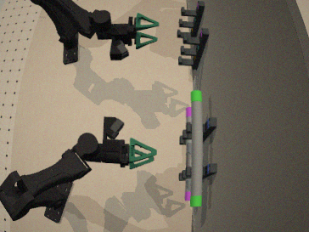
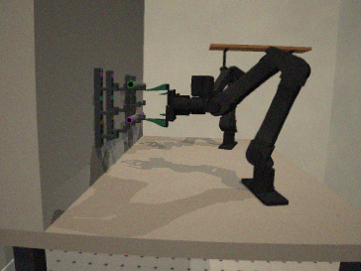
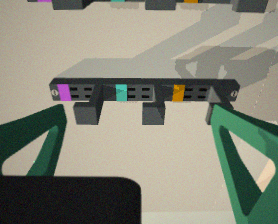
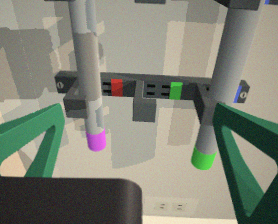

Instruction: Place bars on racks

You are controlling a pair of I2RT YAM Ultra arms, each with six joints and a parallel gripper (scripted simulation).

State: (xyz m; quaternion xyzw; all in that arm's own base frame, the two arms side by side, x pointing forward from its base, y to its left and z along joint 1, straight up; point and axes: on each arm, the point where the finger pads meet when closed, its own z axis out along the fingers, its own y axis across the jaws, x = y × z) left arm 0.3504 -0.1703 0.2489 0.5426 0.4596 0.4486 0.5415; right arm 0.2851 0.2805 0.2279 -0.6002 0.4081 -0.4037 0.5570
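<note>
Right now the green-ended bar is 11 cm ahead of my right hand and 9 cm above it. The rest, counted from my right hand: magenta-ended bar: 12 cm ahead, 1 cm to the left, 6 cm below; dark wall: 22 cm ahead, 20 cm to the left, 20 cm above.
</note>
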